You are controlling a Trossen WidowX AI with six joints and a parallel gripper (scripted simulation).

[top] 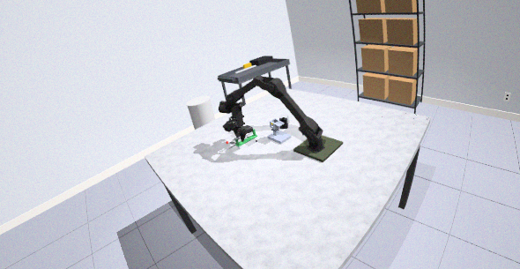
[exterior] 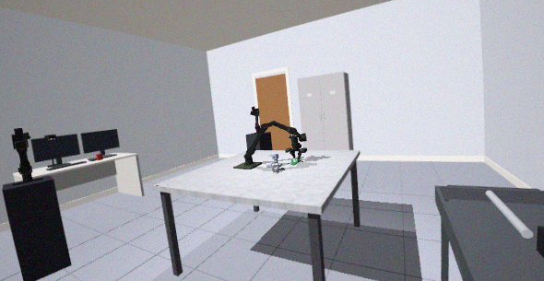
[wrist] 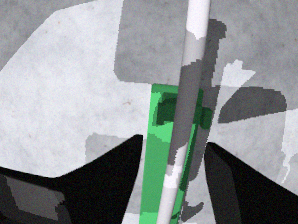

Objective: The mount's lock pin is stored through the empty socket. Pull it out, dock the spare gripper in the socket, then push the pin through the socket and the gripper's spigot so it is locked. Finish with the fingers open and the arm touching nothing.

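Now: the green holder 40 mm to the right of my gripper tip. Round my gripper tip: mount 110 mm behind, 180 mm to the right, 30 mm above; spare gripper 10 mm behind, 300 mm to the right, 10 mm above.
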